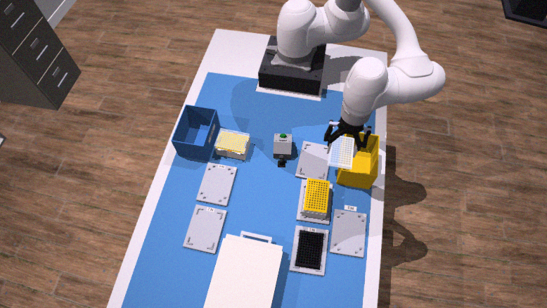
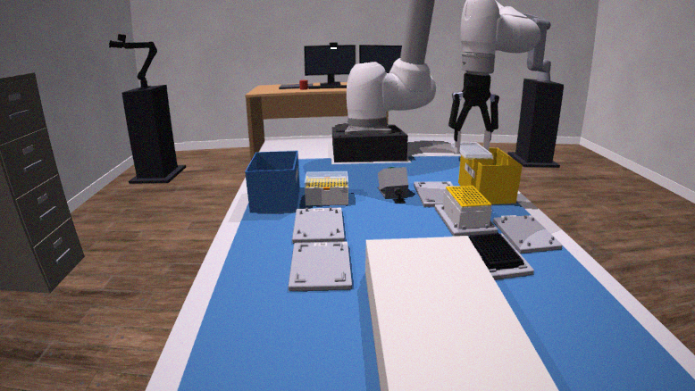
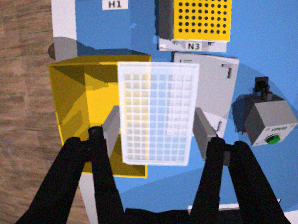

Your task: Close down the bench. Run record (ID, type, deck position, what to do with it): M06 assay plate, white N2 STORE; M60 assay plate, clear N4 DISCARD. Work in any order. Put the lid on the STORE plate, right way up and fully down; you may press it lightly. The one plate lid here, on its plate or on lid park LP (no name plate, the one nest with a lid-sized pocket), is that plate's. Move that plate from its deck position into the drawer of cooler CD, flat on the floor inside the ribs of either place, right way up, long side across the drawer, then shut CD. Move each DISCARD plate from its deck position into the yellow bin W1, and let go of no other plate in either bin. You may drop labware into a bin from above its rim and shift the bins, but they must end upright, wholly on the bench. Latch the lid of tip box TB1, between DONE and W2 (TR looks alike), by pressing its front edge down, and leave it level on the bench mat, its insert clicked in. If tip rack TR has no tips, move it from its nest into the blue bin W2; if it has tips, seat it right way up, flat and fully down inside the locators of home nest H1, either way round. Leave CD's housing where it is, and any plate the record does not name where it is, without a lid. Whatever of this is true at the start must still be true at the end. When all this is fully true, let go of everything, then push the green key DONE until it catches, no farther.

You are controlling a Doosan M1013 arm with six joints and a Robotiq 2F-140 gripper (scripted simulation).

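Right now the tip rack TR is 15 cm ahead of my hand, 6 cm to the right of it and 11 cm below it. From my hand the other things lie so: lid park nest: 1 cm behind, 9 cm to the right, 16 cm below; then yellow bin W1: 3 cm behind, 8 cm to the left, 13 cm below; then clear assay plate: 2 cm below.
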